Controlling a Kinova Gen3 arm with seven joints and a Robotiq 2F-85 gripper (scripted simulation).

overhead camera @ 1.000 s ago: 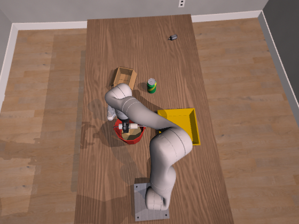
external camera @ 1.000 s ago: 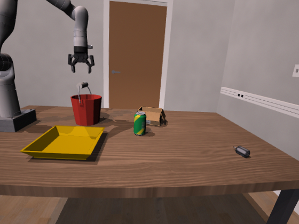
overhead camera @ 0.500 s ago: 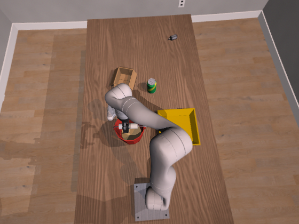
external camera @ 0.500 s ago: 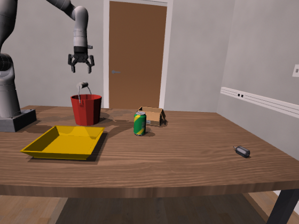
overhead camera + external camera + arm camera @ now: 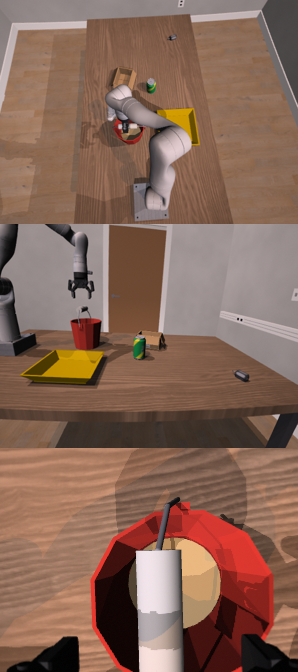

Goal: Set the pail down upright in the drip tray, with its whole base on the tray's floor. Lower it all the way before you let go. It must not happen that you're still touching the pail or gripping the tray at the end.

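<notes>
Now: the pail handle 1 cm ahead of my hand and 10 cm below it. Also, from my hand: yellow drip tray: 5 cm ahead, 32 cm to the right, 29 cm below; then cardboard box: 43 cm ahead, 5 cm to the left, 26 cm below; then red pail: 1 cm ahead, 16 cm below.
</notes>
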